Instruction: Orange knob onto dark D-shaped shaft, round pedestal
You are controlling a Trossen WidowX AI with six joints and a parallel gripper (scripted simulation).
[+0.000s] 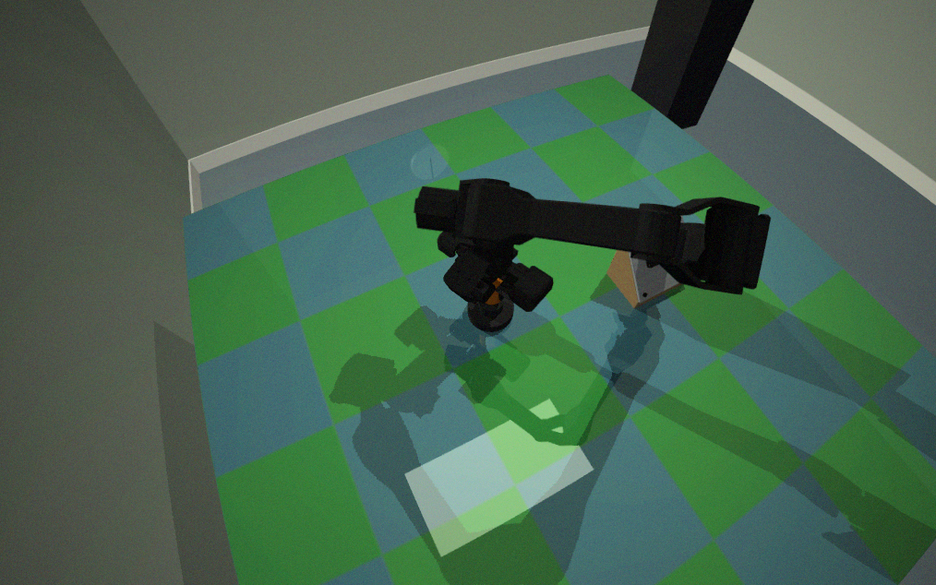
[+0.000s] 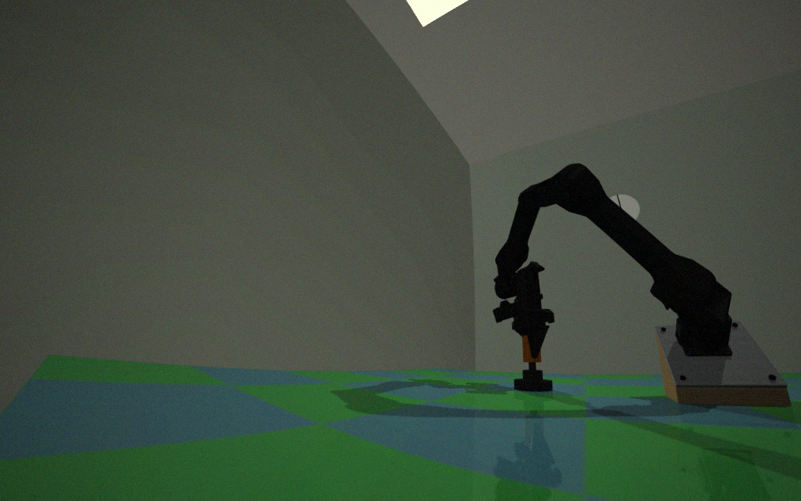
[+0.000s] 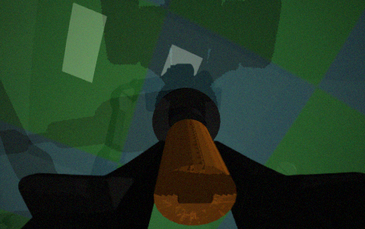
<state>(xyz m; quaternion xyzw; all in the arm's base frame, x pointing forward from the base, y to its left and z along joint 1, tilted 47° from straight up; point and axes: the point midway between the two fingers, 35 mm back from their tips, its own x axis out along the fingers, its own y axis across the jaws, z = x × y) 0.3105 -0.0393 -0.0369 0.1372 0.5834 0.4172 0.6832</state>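
Right now my gripper tip is 2 cm below the orange knob. The rest, counted from my gripper tip: shaft: 4 cm below.
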